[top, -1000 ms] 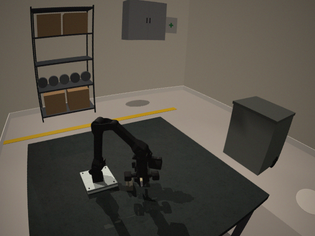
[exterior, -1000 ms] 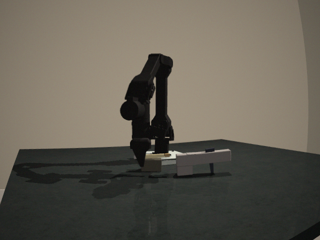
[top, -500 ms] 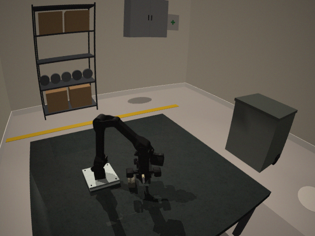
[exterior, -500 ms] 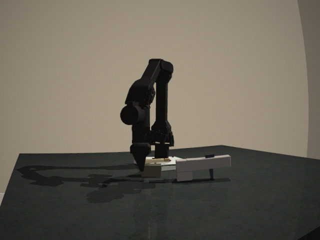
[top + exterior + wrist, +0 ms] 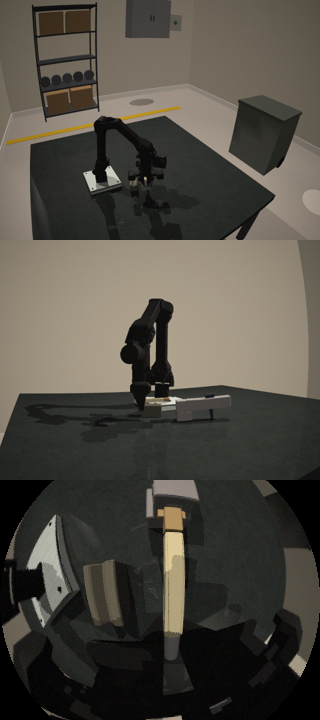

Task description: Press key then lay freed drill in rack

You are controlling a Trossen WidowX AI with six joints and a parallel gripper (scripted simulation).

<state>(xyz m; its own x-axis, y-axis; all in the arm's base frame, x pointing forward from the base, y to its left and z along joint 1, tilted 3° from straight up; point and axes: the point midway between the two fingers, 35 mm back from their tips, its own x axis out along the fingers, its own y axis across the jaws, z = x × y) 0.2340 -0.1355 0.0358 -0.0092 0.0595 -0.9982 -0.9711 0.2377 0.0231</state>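
Right now the drill is 10 mm ahead of my gripper tip, 40 mm to the left of it and 40 mm above it. Also, from my gripper tip: rack 60 mm behind, 50 mm to the left, 10 mm below; housing 60 mm ahead, 190 mm to the left, 10 mm above; dark blue key 60 mm ahead, 220 mm to the left, 20 mm above.
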